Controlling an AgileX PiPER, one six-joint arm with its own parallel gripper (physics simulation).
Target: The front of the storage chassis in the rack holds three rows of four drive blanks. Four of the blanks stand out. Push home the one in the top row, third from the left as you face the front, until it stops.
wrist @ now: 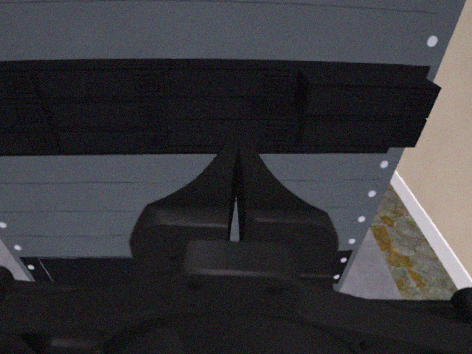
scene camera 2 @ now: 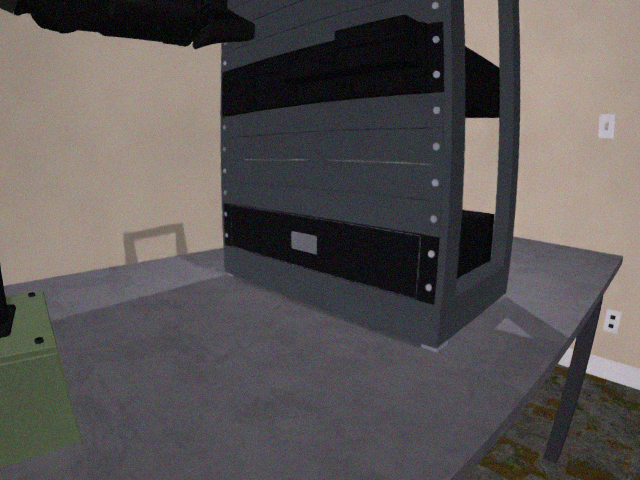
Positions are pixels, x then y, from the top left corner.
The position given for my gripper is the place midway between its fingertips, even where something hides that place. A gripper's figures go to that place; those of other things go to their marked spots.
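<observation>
My gripper (wrist: 238, 160) is 14 cm from the lens, and a rack (wrist: 112, 112) is 28 cm from the lens.
</observation>
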